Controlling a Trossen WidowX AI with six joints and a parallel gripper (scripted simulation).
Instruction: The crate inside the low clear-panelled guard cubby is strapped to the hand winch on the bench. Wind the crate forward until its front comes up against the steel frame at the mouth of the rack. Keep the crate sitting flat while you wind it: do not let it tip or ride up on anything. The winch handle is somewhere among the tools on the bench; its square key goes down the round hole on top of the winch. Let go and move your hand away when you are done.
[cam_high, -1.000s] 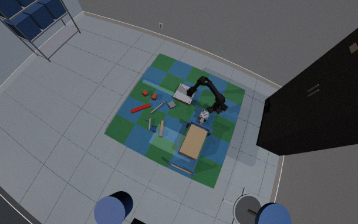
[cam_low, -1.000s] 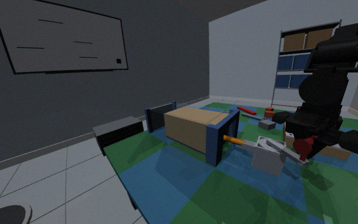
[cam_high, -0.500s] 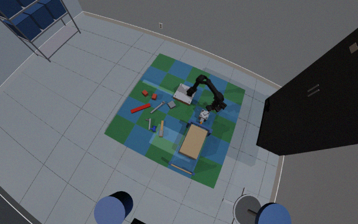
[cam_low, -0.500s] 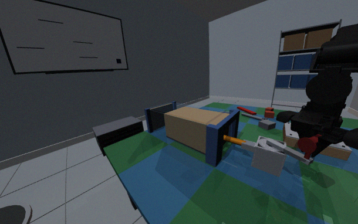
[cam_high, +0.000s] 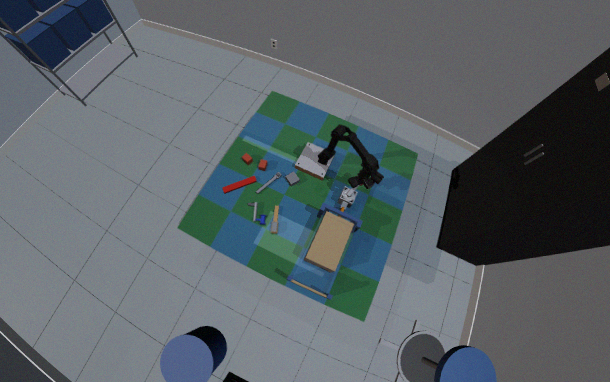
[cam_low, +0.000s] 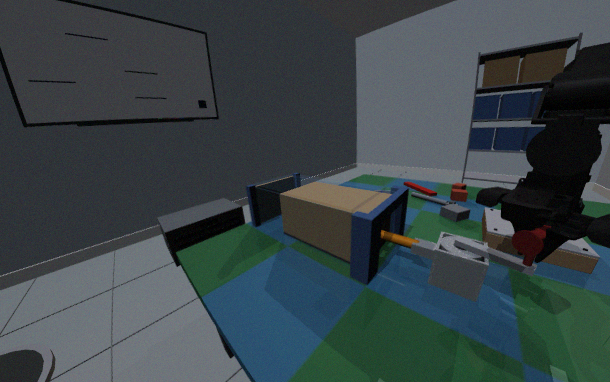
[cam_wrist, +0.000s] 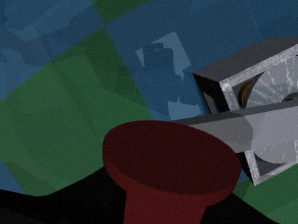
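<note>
Now: gripper tip 30 mm short of the grey crank arm, 10 mm to the left of it and 10 mm above it. The rest, counted from my gripper tip: red knob 20 mm above; blue steel frame 250 mm ahead, 40 mm to the right, 10 mm below; grey winch 80 mm ahead, 40 mm to the right, 80 mm below.
</note>
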